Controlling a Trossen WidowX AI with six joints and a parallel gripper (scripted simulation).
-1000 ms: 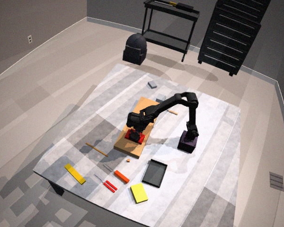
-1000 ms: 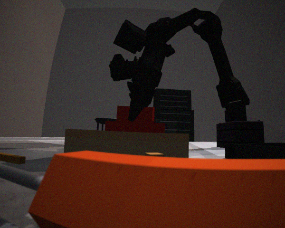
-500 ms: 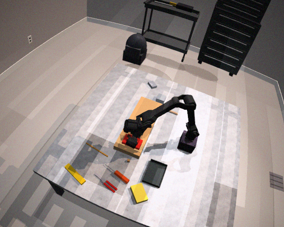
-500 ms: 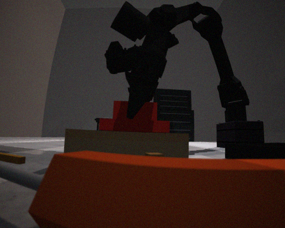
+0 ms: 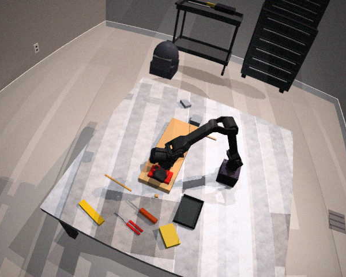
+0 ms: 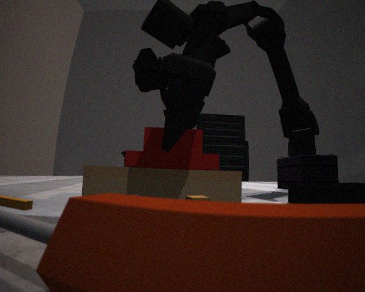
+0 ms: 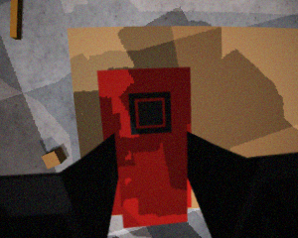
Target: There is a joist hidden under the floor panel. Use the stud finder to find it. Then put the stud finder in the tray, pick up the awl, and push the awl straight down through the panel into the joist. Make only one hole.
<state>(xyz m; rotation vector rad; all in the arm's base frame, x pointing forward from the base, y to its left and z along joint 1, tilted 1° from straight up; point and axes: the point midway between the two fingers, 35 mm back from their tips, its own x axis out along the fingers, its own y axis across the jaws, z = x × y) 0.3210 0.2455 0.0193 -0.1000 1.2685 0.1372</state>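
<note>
The dark flat tray lies 240 mm behind my gripper tip, 90 mm to the left of it and 50 mm below it. Also, from my gripper tip: pencil: 160 mm ahead, 150 mm to the left, 60 mm below; small tan cube: 100 mm to the left, 60 mm below, 50 mm behind; stud finder: 20 mm above.
</note>
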